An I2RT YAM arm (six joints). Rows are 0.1 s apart.
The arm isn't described. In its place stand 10 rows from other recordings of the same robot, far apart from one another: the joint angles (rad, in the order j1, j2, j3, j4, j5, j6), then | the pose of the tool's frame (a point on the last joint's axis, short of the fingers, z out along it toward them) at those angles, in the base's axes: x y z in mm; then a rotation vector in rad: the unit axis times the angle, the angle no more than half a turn.
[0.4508, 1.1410, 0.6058, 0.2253, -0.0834, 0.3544] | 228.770 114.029 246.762 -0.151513 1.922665 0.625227
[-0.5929, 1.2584, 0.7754, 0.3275, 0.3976, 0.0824] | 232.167 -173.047 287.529 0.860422 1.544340 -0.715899
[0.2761, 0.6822, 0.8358, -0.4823, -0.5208, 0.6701] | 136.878 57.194 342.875 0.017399 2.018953 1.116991
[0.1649, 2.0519, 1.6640, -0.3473, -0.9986, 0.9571] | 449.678 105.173 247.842 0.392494 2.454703 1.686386
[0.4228, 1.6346, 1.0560, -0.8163, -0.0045, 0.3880] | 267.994 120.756 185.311 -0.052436 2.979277 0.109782
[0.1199, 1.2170, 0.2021, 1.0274, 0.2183, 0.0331] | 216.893 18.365 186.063 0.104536 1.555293 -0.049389
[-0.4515, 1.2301, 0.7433, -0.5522, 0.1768, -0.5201] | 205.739 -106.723 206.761 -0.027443 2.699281 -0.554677
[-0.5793, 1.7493, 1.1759, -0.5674, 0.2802, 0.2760] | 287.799 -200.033 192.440 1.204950 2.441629 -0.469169
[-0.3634, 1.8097, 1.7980, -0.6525, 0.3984, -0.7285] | 380.429 -159.449 361.291 -0.200999 2.372323 -1.008091
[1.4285, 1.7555, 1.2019, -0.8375, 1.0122, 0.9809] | 75.978 317.468 203.868 -0.368377 2.096824 -0.243005
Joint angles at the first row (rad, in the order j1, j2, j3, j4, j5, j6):
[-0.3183, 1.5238, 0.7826, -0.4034, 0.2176, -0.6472]
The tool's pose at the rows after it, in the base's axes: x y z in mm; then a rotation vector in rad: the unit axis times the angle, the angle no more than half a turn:
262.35 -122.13 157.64 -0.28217 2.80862 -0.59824
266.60 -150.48 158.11 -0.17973 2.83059 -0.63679
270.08 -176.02 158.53 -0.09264 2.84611 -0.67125
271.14 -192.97 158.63 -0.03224 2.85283 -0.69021
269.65 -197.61 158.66 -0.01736 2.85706 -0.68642
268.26 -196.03 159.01 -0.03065 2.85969 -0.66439
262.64 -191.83 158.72 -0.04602 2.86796 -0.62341
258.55 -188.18 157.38 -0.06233 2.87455 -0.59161
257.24 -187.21 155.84 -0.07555 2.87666 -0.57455
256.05 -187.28 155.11 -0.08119 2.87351 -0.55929
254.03 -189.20 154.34 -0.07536 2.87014 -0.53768
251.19 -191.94 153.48 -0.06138 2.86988 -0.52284
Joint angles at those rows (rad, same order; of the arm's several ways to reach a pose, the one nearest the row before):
[-0.4076, 1.5795, 0.8376, -0.3935, 0.2302, -0.6590]
[-0.4858, 1.6398, 0.9012, -0.3920, 0.2436, -0.6674]
[-0.5495, 1.6966, 0.9650, -0.3935, 0.2569, -0.6731]
[-0.5907, 1.7325, 1.0061, -0.3943, 0.2630, -0.6739]
[-0.6052, 1.7382, 1.0138, -0.3985, 0.2585, -0.6765]
[-0.6052, 1.7317, 1.0096, -0.4076, 0.2436, -0.6815]
[-0.6071, 1.7111, 0.9882, -0.4232, 0.2184, -0.6865]
[-0.6071, 1.6974, 0.9695, -0.4316, 0.1993, -0.6922]
[-0.6083, 1.6959, 0.9623, -0.4317, 0.1875, -0.6994]
[-0.6121, 1.6939, 0.9573, -0.4294, 0.1741, -0.7044]
[-0.6228, 1.6939, 0.9546, -0.4286, 0.1555, -0.7071]
[-0.6365, 1.6939, 0.9516, -0.4282, 0.1425, -0.7082]

